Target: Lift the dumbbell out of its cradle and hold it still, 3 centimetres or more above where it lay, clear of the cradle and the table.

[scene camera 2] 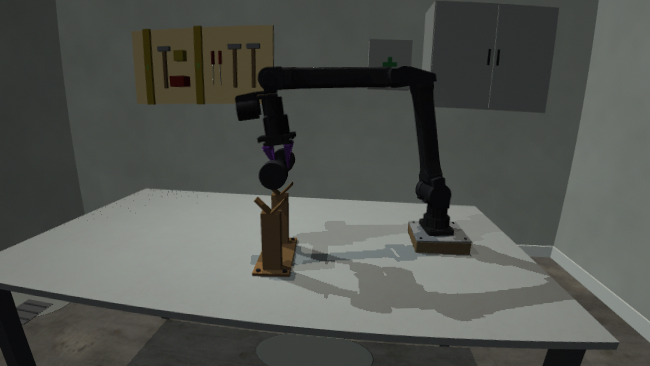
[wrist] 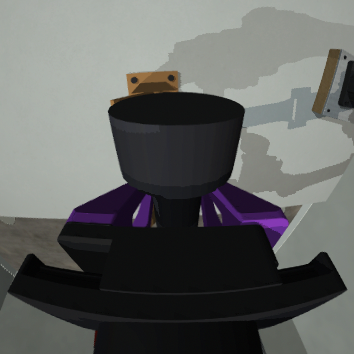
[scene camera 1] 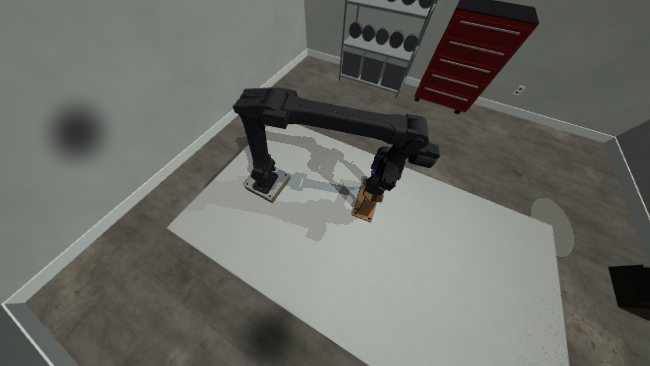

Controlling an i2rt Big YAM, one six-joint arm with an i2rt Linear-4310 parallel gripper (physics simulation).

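Places are measured from the arm's base along level axes (x ahead, y left, z up), in centimetres.
Where they show: arm's base, origin of its link: (scene camera 2: 435, 228) (wrist: 351, 84) (scene camera 1: 266, 182).
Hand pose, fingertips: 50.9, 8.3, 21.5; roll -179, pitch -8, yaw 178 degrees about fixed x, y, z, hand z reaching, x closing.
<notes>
Things, the pixels of their top centre, and the offset from my fingertips, as dx, dy, dz. Level surfaces: height alone.
- black dumbbell, centre of its top: (wrist: 184, 263) (scene camera 2: 278, 153) (scene camera 1: 383, 164) +0.3, +4.1, +5.2
- orange-brown cradle, centre of its top: (wrist: 161, 181) (scene camera 2: 275, 189) (scene camera 1: 378, 178) +1.2, +4.4, -5.2
- white table, height of its surface: dz -25.9
The black dumbbell (scene camera 2: 273, 175) (wrist: 176, 150) hangs level in my gripper (scene camera 2: 280, 157) (wrist: 176, 174), whose purple fingers are shut on its handle between the two round heads. In the scene camera 2 view the dumbbell is above the V-shaped tops of the orange-brown cradle (scene camera 2: 271, 240) (scene camera 1: 366, 207) (wrist: 152, 80), with a gap between the near head and the near V. The cradle stands upright on the table. In the wrist view the near head hides most of the cradle. In the scene camera 1 view the arm covers much of the dumbbell and the fingers.
The white table (scene camera 1: 450, 280) (scene camera 2: 150, 270) carries the cradle and the arm's base plate (scene camera 1: 272, 192) (scene camera 2: 442, 246). Shadows of the arm fall across the table. A shelf rack (scene camera 1: 342, 60), a red drawer cabinet (scene camera 1: 472, 60) and a tool board (scene camera 2: 220, 95) are at the walls.
</notes>
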